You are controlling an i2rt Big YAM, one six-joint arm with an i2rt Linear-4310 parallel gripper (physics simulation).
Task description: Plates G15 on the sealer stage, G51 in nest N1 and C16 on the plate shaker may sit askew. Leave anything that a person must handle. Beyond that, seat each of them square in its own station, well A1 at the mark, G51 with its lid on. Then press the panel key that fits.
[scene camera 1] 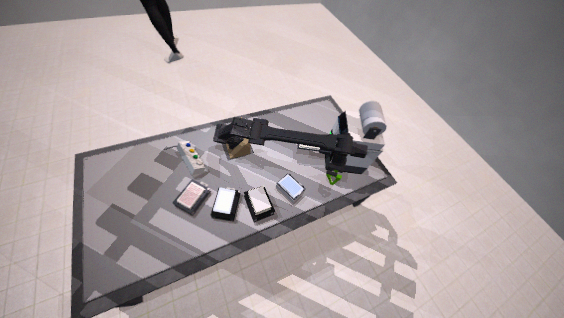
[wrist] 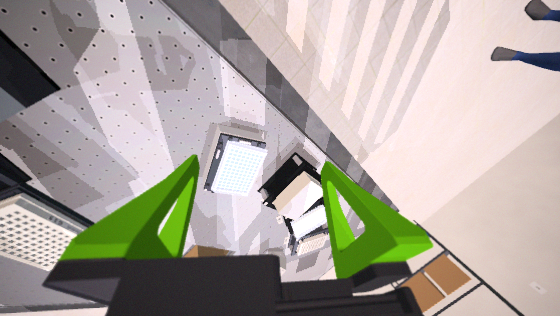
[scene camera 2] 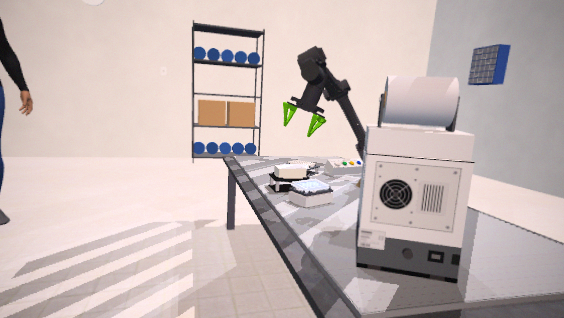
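Observation:
My gripper [scene camera 1: 334, 177] [scene camera 2: 297, 130] [wrist: 264, 163] is open and empty, high above the table. A pale-blue plate [scene camera 1: 290, 186] [scene camera 2: 311, 186] [wrist: 239, 167] lies on a low white base with a dark holder; in the wrist view more holder shows along its left side. A beige plate [scene camera 1: 259, 200] [scene camera 2: 290, 171] [wrist: 298, 192] sits on a black stand, beside a white plate [scene camera 1: 226, 201] [wrist: 308, 222] and a pinkish plate [scene camera 1: 192, 195] [wrist: 311, 244]. A cream well plate [scene camera 1: 309, 147] [wrist: 30, 230] lies by the sealer [scene camera 1: 361, 159] [scene camera 2: 415, 200], partly hidden. The labels are unreadable.
The key panel [scene camera 1: 192, 157] [scene camera 2: 342, 167] has blue, yellow, green and white keys. A brown block [scene camera 1: 239, 149] [wrist: 207, 251] is by the arm's base. The sealer carries a large roll [scene camera 1: 372, 116] [scene camera 2: 422, 101]. A person [scene camera 1: 162, 22] [scene camera 2: 12, 70] stands away from the table.

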